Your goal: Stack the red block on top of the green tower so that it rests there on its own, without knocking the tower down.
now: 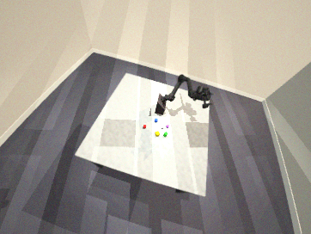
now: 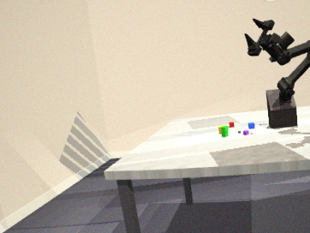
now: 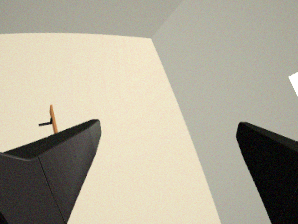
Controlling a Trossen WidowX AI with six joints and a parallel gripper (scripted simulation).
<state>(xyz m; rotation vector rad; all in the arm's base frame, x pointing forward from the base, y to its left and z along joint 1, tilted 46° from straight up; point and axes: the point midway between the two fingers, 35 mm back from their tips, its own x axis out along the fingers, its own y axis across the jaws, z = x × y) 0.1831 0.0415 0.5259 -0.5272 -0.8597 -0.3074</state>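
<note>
The red block is 520 mm to the right of my gripper tip, 520 mm below it and 170 mm ahead of it. Round my gripper tip: purple block: 530 mm below, 270 mm to the right, 70 mm ahead; yellow block: 520 mm below, 360 mm to the right, 210 mm ahead; blue block: 520 mm below, 420 mm to the right, 40 mm ahead.
</note>
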